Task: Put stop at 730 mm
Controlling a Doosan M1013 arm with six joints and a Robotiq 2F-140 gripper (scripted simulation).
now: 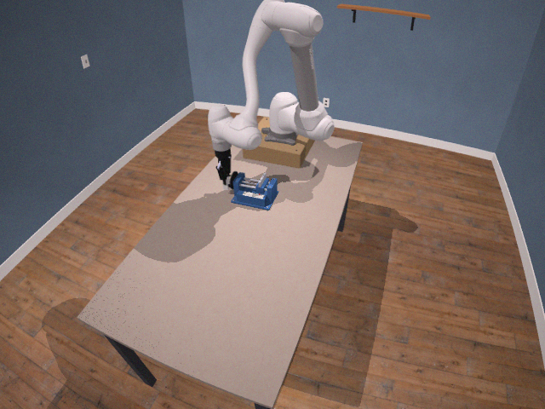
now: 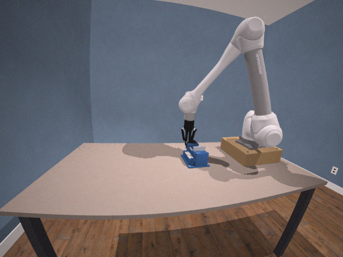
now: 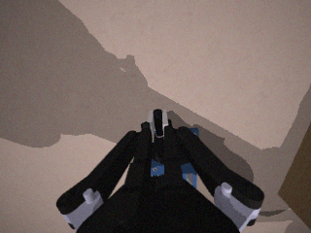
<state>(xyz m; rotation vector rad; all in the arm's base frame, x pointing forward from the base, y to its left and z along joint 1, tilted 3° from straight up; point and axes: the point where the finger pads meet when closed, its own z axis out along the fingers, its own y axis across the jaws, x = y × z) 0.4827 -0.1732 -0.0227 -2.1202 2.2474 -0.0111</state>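
The black handwheel is 2 cm to the left of my hand and 1 cm below it. Round my hand: grey stop block: 19 cm to the left, 2 cm above.
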